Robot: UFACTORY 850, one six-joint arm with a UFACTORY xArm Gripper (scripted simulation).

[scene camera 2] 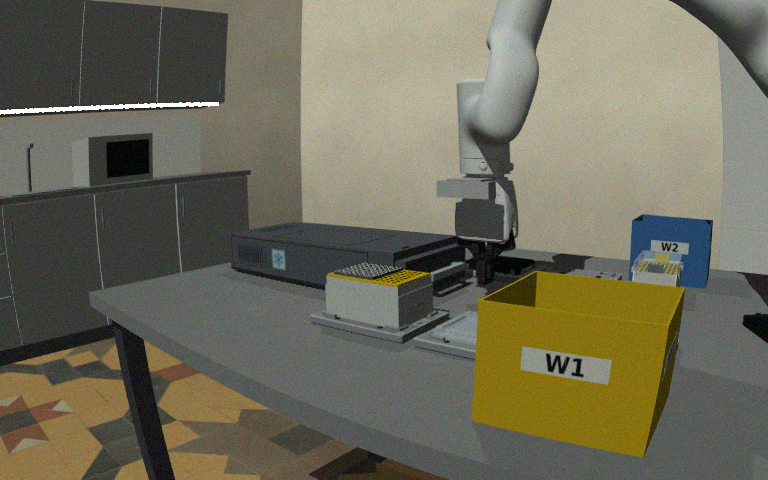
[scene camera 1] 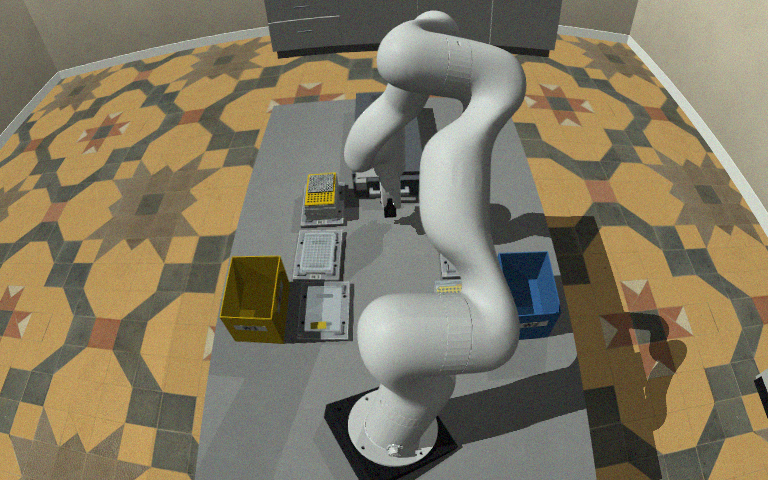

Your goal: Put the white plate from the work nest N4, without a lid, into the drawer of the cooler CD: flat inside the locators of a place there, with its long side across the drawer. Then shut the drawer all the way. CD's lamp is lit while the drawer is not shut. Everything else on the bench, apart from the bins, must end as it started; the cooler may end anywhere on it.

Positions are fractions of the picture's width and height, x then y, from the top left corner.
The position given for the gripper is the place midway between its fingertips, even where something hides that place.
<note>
In view: the gripper (scene camera 2: 0.63,0.59), a dark cooler (scene camera 2: 0.39,0.53), a white well plate (scene camera 1: 0.42,0.54), a yellow bin (scene camera 1: 0.33,0.59) and a blue bin (scene camera 2: 0.90,0.51).
The dark cooler also shows in scene camera 1 (scene camera 1: 0.54,0.32). The white well plate shows as well in scene camera 2 (scene camera 2: 0.60,0.68). The blue bin also shows in scene camera 1 (scene camera 1: 0.69,0.57).
</note>
